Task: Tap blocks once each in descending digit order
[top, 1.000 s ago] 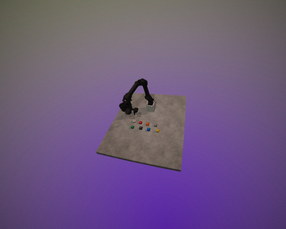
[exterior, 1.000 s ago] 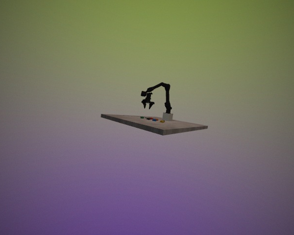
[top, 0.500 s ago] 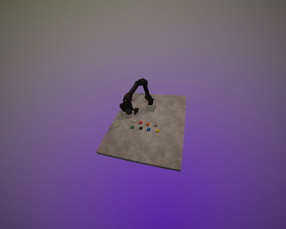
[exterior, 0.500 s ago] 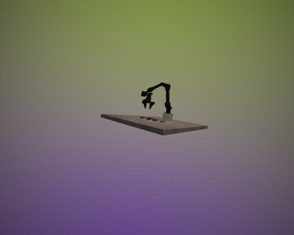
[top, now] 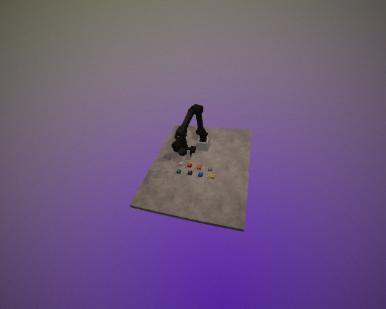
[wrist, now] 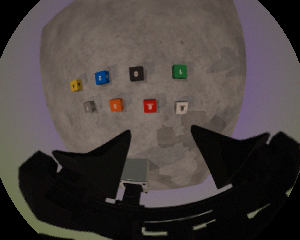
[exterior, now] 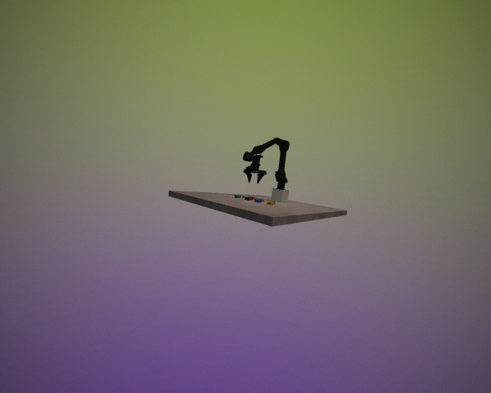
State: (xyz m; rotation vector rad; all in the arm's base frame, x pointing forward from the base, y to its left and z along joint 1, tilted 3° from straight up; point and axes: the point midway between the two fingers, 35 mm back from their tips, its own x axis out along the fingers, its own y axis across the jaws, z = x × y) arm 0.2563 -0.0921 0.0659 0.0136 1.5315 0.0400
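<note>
The white block lies 120 mm below my gripper tip and 70 mm to the right of it. Round my gripper tip: red block 120 mm below, 20 mm to the left, 10 mm ahead; then black block 120 mm below, 90 mm ahead, 40 mm to the left; then orange block 120 mm below, 110 mm to the left, 20 mm ahead.
</note>
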